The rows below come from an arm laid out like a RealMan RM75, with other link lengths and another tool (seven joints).
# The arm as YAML. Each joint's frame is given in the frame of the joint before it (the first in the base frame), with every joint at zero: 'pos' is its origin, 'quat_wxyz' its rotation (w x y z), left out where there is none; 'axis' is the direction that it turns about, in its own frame. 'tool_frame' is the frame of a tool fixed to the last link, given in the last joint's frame.
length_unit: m
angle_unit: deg
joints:
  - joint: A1
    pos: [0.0, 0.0, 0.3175]
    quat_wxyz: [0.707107, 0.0, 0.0, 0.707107]
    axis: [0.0, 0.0, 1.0]
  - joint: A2
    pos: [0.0, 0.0, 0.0]
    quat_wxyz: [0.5, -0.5, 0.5, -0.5]
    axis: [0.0, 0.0, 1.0]
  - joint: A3
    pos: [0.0, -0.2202, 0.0]
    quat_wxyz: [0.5, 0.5, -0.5, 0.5]
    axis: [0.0, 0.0, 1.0]
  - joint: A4
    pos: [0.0, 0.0, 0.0]
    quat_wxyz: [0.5, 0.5, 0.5, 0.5]
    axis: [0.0, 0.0, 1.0]
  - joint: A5
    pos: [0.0, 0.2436, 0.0]
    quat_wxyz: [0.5, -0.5, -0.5, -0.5]
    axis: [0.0, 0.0, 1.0]
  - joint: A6
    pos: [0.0, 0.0, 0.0]
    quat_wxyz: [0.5, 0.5, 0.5, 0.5]
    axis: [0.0, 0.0, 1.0]
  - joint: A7
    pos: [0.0, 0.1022, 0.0]
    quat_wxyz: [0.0, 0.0, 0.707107, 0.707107]
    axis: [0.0, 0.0, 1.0]
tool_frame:
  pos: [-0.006, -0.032, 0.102]
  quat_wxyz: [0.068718, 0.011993, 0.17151, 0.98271]
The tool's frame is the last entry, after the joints.
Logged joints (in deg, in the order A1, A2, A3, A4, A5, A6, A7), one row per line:
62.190 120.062 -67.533 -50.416 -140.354 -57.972 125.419
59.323 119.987 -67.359 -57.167 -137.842 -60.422 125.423
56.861 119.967 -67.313 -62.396 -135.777 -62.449 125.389
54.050 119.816 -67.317 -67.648 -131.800 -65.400 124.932
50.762 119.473 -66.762 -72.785 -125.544 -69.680 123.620
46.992 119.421 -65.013 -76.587 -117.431 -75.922 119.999
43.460 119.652 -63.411 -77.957 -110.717 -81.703 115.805
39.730 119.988 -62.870 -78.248 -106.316 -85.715 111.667
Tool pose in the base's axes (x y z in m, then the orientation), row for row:
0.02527 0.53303 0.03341 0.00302 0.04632 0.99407 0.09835
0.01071 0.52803 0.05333 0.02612 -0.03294 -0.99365 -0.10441
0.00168 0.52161 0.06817 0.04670 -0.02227 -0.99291 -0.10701
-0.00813 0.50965 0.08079 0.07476 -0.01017 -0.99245 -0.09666
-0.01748 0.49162 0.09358 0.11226 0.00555 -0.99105 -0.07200
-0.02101 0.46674 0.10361 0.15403 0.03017 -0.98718 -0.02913
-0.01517 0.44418 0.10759 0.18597 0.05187 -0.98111 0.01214
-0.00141 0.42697 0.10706 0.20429 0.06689 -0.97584 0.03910
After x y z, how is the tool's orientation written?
As a quaternion, w x y z.
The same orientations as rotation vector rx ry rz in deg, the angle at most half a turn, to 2 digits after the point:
8.32 178.59 17.67
-5.83 -175.94 -18.49
-3.89 -173.60 -18.71
-1.75 -170.61 -16.62
0.93 -166.67 -12.11
4.96 -162.13 -4.78
8.37 -158.33 1.96
10.69 -155.93 6.25

